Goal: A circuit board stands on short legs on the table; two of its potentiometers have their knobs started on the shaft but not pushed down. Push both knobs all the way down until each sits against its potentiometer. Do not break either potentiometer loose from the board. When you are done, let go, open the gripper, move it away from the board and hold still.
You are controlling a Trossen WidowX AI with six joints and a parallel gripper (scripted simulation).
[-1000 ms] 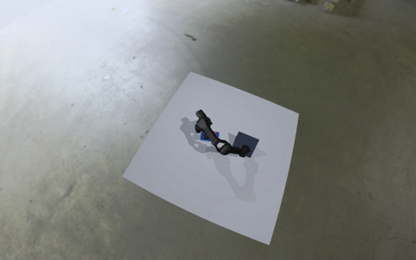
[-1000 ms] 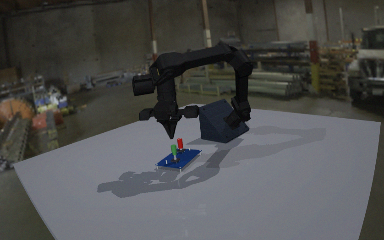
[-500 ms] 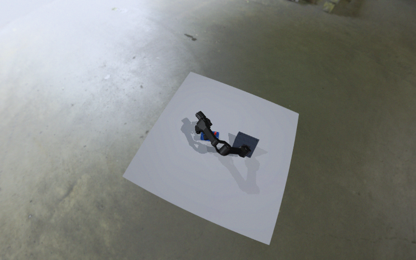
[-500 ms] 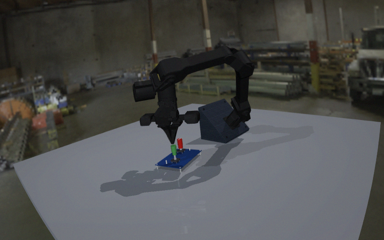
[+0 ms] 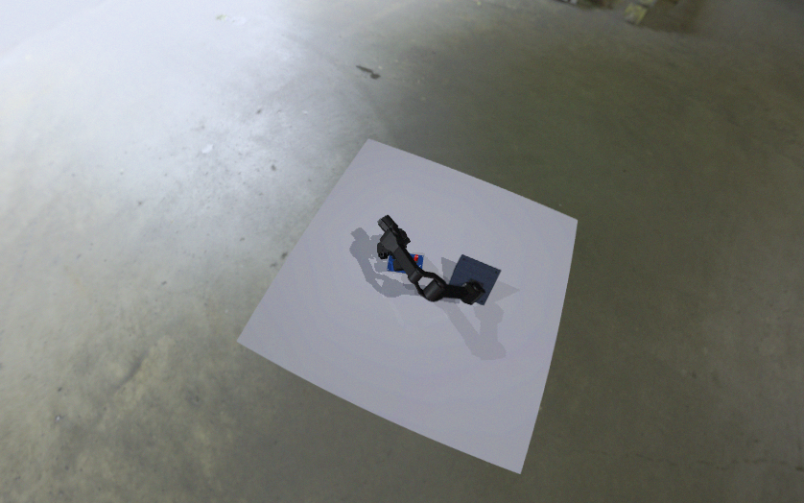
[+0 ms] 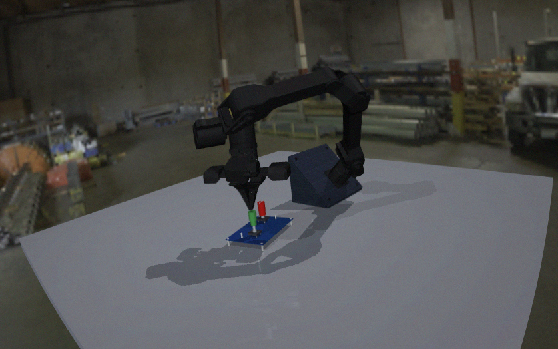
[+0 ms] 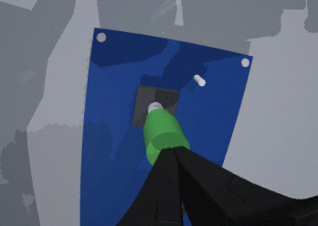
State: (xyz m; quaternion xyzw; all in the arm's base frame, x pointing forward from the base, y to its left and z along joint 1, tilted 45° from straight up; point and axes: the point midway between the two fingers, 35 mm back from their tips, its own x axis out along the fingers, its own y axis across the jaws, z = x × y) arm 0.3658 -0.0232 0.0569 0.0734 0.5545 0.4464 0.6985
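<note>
The green knob lies 2 cm below my gripper tip. Round my gripper tip: red knob: 7 cm behind, 5 cm to the right, 3 cm below.
</note>
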